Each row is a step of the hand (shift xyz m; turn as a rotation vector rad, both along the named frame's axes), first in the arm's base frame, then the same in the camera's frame.
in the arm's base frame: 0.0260 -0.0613 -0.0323 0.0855 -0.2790 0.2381
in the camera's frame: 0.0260 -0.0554 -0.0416 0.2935 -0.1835 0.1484
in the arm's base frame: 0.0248 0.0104 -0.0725 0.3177 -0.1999 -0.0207
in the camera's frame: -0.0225 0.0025 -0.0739 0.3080 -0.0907 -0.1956
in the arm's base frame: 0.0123 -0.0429 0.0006 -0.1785 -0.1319 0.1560
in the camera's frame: 0.0258 -0.0359 -0.0066 -0.0069 -0.1461 0.2285
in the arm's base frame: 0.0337 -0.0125 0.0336 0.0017 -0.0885 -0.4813
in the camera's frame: 0.0480 0.0058 0.0090 -0.2159 -0.1801 -0.4006
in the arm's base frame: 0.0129 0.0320 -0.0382 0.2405 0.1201 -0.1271
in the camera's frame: -0.0219 0.0259 -0.0387 0.0740 0.1604 -0.2392
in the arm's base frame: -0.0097 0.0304 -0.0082 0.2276 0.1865 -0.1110
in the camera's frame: -0.0231 0.0235 -0.0012 0.0477 0.2213 -0.2183
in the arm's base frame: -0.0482 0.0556 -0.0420 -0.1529 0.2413 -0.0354
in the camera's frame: -0.0796 0.0280 -0.0076 -0.2259 0.1690 0.0572
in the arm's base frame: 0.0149 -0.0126 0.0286 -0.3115 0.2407 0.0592
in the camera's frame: 0.0310 -0.0012 0.0153 -0.2984 0.1384 0.2242
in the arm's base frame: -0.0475 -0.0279 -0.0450 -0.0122 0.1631 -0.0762
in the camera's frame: -0.0495 -0.0499 -0.0109 -0.1098 0.1319 -0.0556
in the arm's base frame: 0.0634 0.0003 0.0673 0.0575 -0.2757 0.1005
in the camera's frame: 0.0836 0.0338 0.0204 0.1992 -0.2173 0.0499
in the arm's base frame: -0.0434 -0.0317 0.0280 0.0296 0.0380 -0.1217
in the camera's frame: -0.0070 -0.0372 0.0473 -0.0547 0.0196 -0.1173
